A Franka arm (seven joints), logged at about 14 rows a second.
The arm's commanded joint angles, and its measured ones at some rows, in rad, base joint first. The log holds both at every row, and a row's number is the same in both.
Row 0, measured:
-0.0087, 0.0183, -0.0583, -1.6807, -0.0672, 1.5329, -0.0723
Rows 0 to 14, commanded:
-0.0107, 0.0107, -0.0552, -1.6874, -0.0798, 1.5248, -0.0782
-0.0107, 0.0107, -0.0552, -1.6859, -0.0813, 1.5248, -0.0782
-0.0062, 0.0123, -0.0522, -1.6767, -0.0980, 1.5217, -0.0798
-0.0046, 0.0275, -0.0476, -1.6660, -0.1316, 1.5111, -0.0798
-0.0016, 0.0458, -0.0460, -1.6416, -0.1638, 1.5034, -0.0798
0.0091, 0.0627, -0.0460, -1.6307, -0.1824, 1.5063, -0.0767
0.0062, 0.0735, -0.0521, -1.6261, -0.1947, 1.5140, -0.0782
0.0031, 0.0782, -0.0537, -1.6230, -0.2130, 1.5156, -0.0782
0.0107, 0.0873, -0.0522, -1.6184, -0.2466, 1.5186, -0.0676
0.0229, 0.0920, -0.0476, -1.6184, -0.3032, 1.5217, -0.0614
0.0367, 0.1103, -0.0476, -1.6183, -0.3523, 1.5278, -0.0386
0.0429, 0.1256, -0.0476, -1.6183, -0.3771, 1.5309, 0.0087
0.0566, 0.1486, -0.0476, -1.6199, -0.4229, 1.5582, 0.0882
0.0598, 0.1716, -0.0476, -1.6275, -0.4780, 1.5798, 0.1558
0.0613, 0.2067, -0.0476, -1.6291, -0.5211, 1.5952, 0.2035
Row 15, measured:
0.0539, 0.1452, -0.0493, -1.6444, -0.4449, 1.5742, 0.1083
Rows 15 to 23, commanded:
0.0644, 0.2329, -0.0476, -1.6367, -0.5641, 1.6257, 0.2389
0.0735, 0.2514, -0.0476, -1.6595, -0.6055, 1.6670, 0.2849
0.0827, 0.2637, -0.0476, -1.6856, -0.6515, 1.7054, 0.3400
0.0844, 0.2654, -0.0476, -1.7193, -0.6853, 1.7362, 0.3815
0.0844, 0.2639, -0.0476, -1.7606, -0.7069, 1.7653, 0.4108
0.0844, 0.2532, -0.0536, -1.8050, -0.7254, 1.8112, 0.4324
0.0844, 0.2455, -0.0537, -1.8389, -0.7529, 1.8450, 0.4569
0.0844, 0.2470, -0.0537, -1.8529, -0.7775, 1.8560, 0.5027
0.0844, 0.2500, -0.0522, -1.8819, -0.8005, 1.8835, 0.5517
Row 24, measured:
0.0806, 0.2918, -0.0500, -1.8016, -0.7508, 1.8343, 0.4744
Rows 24 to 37, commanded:
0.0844, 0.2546, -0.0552, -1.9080, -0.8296, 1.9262, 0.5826
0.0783, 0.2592, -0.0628, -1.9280, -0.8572, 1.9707, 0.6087
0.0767, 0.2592, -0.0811, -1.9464, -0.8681, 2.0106, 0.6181
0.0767, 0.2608, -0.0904, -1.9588, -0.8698, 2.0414, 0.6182
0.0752, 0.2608, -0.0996, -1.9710, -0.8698, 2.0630, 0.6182
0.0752, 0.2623, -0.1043, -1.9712, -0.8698, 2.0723, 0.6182
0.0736, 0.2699, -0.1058, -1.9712, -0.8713, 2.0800, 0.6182
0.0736, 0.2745, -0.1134, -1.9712, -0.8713, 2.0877, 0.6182
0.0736, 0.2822, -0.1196, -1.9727, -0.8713, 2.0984, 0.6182
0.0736, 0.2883, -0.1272, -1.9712, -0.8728, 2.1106, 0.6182
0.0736, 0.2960, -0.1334, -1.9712, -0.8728, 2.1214, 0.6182
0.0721, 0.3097, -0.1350, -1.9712, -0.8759, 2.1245, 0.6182
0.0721, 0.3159, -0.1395, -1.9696, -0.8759, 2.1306, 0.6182
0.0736, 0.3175, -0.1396, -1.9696, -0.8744, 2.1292, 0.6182
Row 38, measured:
0.0764, 0.3042, -0.1308, -1.9573, -0.8541, 2.1021, 0.5970
